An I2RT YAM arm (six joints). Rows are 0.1 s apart.
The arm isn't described. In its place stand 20 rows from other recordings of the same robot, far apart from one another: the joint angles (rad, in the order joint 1, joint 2, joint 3, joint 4, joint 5, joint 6), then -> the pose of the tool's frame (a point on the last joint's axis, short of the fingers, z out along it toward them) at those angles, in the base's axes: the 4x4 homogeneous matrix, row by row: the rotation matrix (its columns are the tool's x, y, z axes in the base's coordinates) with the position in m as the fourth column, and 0 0 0 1 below.
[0.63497, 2.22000, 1.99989, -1.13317, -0.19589, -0.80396] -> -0.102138 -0.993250 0.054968 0.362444; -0.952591 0.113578 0.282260 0.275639; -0.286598 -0.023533 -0.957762 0.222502; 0 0 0 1
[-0.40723, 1.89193, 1.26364, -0.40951, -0.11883, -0.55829] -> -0.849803 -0.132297 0.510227 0.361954; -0.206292 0.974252 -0.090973 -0.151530; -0.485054 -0.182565 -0.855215 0.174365; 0 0 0 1
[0.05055, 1.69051, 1.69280, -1.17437, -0.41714, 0.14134] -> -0.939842 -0.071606 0.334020 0.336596; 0.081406 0.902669 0.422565 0.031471; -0.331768 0.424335 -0.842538 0.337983; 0 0 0 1
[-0.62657, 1.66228, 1.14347, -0.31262, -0.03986, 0.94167] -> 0.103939 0.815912 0.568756 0.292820; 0.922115 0.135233 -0.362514 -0.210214; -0.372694 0.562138 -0.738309 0.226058; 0 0 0 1
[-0.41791, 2.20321, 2.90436, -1.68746, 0.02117, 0.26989] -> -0.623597 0.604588 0.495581 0.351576; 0.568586 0.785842 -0.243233 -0.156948; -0.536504 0.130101 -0.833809 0.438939; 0 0 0 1
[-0.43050, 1.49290, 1.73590, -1.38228, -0.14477, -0.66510] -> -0.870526 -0.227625 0.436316 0.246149; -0.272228 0.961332 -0.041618 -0.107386; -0.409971 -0.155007 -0.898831 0.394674; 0 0 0 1
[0.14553, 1.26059, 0.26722, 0.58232, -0.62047, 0.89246] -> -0.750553 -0.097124 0.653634 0.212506; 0.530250 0.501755 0.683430 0.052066; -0.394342 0.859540 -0.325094 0.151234; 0 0 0 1
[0.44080, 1.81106, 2.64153, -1.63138, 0.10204, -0.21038] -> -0.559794 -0.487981 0.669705 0.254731; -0.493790 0.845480 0.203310 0.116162; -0.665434 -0.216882 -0.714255 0.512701; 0 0 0 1
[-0.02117, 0.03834, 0.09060, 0.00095, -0.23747, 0.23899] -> 0.000936 -0.220781 0.975323 0.106324; 0.230110 0.949198 0.214646 0.006126; -0.973164 0.224231 0.051692 0.202112; 0 0 0 1
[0.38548, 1.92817, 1.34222, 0.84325, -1.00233, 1.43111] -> -0.915440 -0.366829 0.165545 0.396207; 0.203846 -0.067962 0.976641 0.193151; -0.347009 0.927803 0.136992 0.299037; 0 0 0 1
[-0.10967, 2.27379, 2.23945, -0.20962, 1.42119, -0.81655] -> -0.871399 0.489286 0.035539 0.507604; -0.013330 0.048800 -0.998720 -0.091308; -0.490393 -0.870757 -0.036002 0.347306; 0 0 0 1
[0.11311, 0.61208, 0.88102, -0.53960, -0.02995, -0.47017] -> -0.172733 -0.246490 0.953628 0.128821; -0.475368 0.868822 0.138465 0.015707; -0.862663 -0.429407 -0.267248 0.358831; 0 0 0 1
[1.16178, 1.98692, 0.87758, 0.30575, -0.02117, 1.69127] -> -0.882052 0.395162 0.256575 0.144708; 0.460729 0.609520 0.645146 0.335738; 0.098550 0.687264 -0.719691 0.083424; 0 0 0 1
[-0.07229, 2.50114, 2.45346, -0.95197, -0.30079, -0.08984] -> -0.827557 -0.165679 0.536376 0.537005; -0.025987 0.965740 0.258208 -0.028313; -0.560779 0.199744 -0.803511 0.228652; 0 0 0 1
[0.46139, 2.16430, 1.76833, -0.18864, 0.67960, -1.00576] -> -0.368501 -0.351486 0.860618 0.459140; -0.916852 0.290366 -0.273990 0.203290; -0.153591 -0.890025 -0.429261 0.237094; 0 0 0 1
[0.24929, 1.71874, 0.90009, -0.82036, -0.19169, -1.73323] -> 0.382947 -0.916974 -0.111848 0.252895; -0.902170 -0.397271 0.168121 0.071383; -0.198596 0.036525 -0.979401 0.128011; 0 0 0 1
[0.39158, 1.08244, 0.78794, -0.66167, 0.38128, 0.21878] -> -0.770986 0.011706 0.636744 0.198912; -0.100392 0.985096 -0.139668 0.067800; -0.628889 -0.171606 -0.758320 0.245491; 0 0 0 1
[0.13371, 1.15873, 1.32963, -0.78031, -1.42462, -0.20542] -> -0.387389 -0.921817 -0.013520 0.203850; -0.082087 0.019882 0.996427 0.062958; -0.918255 0.387114 -0.083371 0.410872; 0 0 0 1
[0.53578, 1.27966, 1.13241, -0.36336, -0.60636, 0.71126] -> -0.871265 -0.367333 0.325522 0.235097; 0.106555 0.505848 0.856016 0.163173; -0.479108 0.780503 -0.401586 0.339336; 0 0 0 1
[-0.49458, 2.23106, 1.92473, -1.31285, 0.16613, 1.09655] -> 0.008726 0.992678 -0.120476 0.374207; 0.992136 -0.023638 -0.122910 -0.208493; -0.124858 -0.118457 -0.985078 0.196359; 0 0 0 1
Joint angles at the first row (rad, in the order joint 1, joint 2, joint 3, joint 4, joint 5, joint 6):
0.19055 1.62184 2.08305 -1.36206 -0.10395 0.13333
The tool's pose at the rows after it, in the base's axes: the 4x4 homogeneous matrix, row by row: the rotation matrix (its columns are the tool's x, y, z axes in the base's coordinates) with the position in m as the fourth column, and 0 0 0 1 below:
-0.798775 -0.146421 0.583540 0.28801; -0.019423 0.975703 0.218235 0.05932; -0.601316 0.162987 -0.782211 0.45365; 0 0 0 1
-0.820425 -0.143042 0.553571 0.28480; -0.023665 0.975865 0.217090 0.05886; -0.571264 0.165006 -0.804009 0.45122; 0 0 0 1
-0.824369 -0.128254 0.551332 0.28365; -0.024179 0.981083 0.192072 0.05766; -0.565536 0.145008 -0.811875 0.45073; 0 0 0 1
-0.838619 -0.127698 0.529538 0.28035; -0.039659 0.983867 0.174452 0.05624; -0.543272 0.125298 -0.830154 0.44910; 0 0 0 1
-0.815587 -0.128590 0.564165 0.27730; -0.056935 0.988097 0.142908 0.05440; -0.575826 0.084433 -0.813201 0.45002; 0 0 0 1
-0.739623 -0.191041 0.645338 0.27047; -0.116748 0.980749 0.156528 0.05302; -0.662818 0.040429 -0.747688 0.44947; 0 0 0 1
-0.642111 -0.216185 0.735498 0.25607; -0.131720 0.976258 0.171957 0.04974; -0.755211 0.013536 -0.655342 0.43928; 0 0 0 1
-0.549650 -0.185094 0.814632 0.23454; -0.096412 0.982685 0.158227 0.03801; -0.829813 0.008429 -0.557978 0.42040; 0 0 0 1
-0.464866 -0.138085 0.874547 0.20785; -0.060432 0.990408 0.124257 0.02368; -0.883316 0.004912 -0.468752 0.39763; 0 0 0 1
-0.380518 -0.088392 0.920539 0.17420; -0.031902 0.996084 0.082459 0.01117; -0.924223 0.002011 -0.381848 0.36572; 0 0 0 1
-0.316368 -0.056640 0.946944 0.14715; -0.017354 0.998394 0.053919 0.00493; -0.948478 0.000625 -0.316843 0.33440; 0 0 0 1
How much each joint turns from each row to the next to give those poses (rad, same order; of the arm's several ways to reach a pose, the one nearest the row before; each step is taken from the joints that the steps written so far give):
0.00001 0.00039 -0.00076 -0.00305 0.00001 0.00001
-0.00002 -0.00001 -0.00002 -0.03699 -0.00459 -0.00002
-0.00038 -0.00116 -0.00002 -0.01144 0.02403 -0.00038
-0.00113 -0.00188 -0.00037 -0.03242 0.01260 -0.01372
0.00039 -0.02823 -0.03505 0.03963 0.03777 -0.02136
-0.00001 -0.08277 -0.11978 0.14230 0.00190 -0.07325
-0.00190 -0.13736 -0.21328 0.20601 0.00039 -0.03433
-0.03127 -0.16555 -0.24604 0.20332 0.00230 0.00001
-0.04770 -0.17206 -0.22891 0.16099 0.00075 -0.00001
-0.05038 -0.20482 -0.24488 0.13620 -0.00003 -0.00001
-0.03163 -0.17778 -0.19419 0.08584 0.00003 0.00077

